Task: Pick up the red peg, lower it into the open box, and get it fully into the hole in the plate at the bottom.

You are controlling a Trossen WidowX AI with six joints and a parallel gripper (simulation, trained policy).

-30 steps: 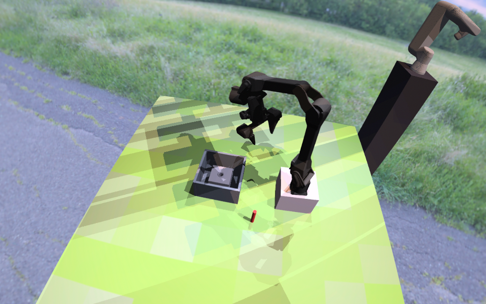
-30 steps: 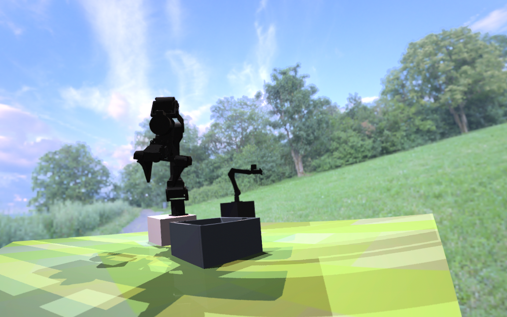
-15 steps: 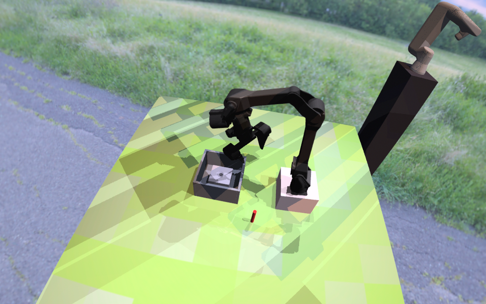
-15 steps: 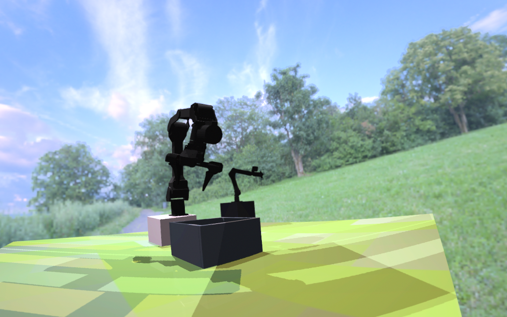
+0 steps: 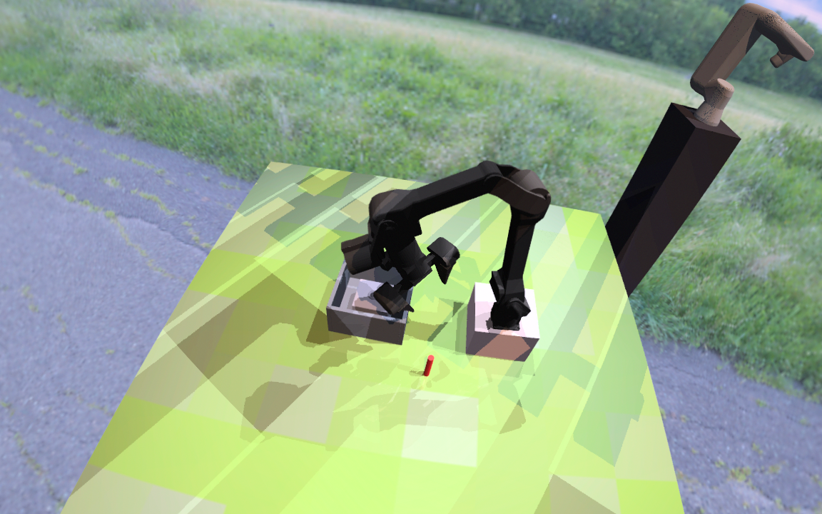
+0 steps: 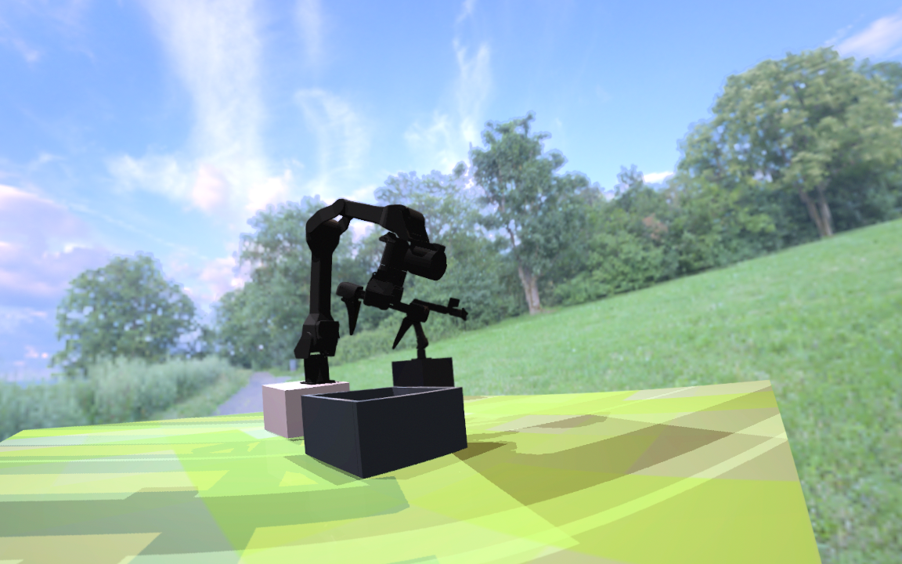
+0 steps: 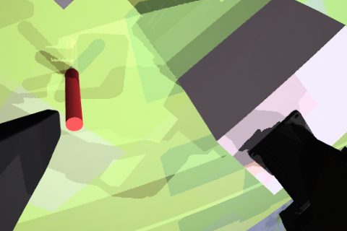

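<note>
Right now the red peg is 20 mm behind my gripper tip, 90 mm to the left of it and 150 mm below it. Round my gripper tip: grey box (130 mm ahead, 90 mm to the right, 160 mm below).
</note>
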